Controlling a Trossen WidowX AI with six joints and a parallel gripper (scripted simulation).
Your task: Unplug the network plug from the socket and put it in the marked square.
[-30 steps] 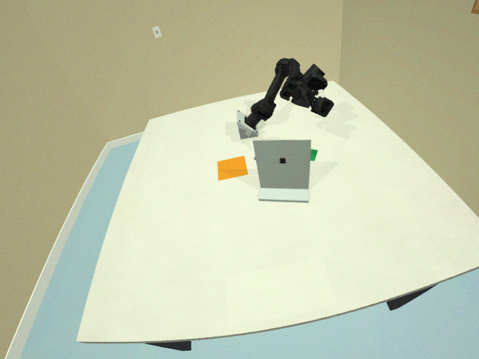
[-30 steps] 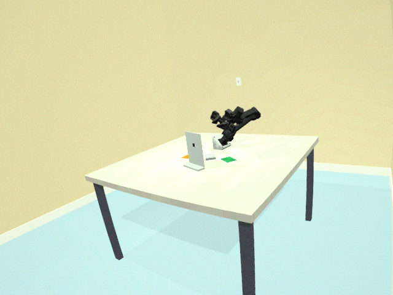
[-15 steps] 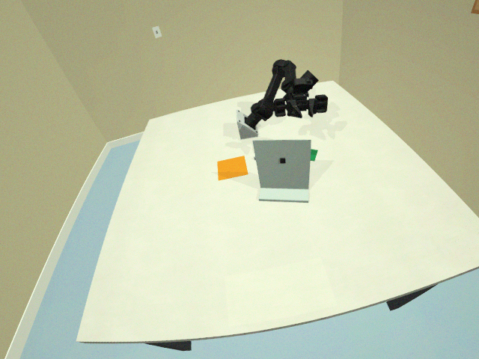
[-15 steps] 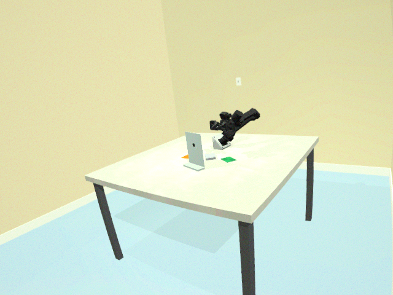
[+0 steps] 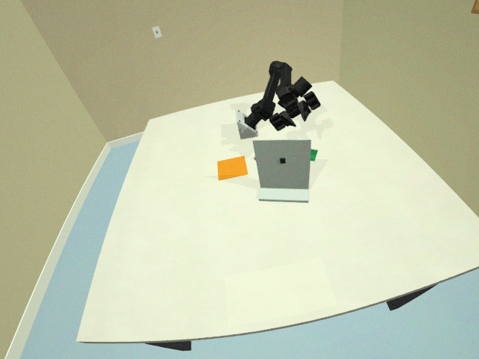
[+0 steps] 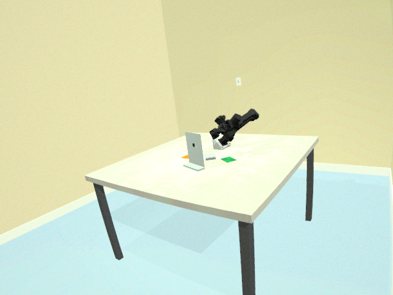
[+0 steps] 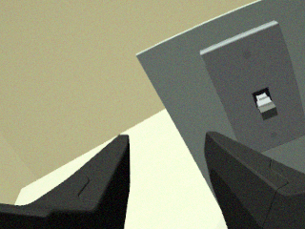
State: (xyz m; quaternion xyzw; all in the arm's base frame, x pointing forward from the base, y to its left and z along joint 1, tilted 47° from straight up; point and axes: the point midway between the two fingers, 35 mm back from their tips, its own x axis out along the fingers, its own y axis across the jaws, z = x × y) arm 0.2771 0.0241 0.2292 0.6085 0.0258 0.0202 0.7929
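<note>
Right now the network plug is 100 mm ahead of my gripper tip, 70 mm to the right of it and 60 mm below it. Round my gripper tip: orange square 50 mm behind, 270 mm to the right, 200 mm below; then green square 80 mm behind, 30 mm to the left, 200 mm below; then grey upright panel 120 mm ahead, 80 mm to the right, 100 mm below.
</note>
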